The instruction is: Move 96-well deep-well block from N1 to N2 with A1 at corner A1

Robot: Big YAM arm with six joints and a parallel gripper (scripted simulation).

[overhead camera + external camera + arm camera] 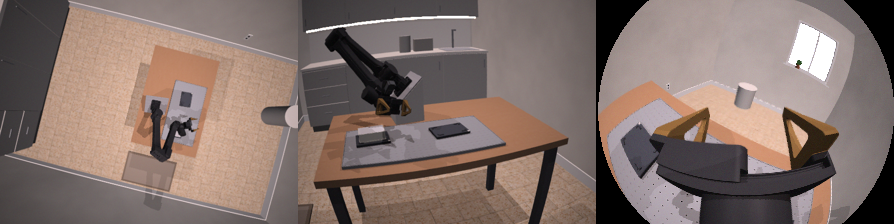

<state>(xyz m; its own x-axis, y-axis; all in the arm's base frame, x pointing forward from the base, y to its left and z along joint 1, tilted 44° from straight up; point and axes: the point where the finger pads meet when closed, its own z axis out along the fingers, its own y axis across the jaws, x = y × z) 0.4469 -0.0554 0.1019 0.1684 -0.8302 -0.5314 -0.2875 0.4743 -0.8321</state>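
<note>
Now: the white deep-well block 150 mm behind my hand, 120 mm to the right of it and 140 mm below it.
</note>
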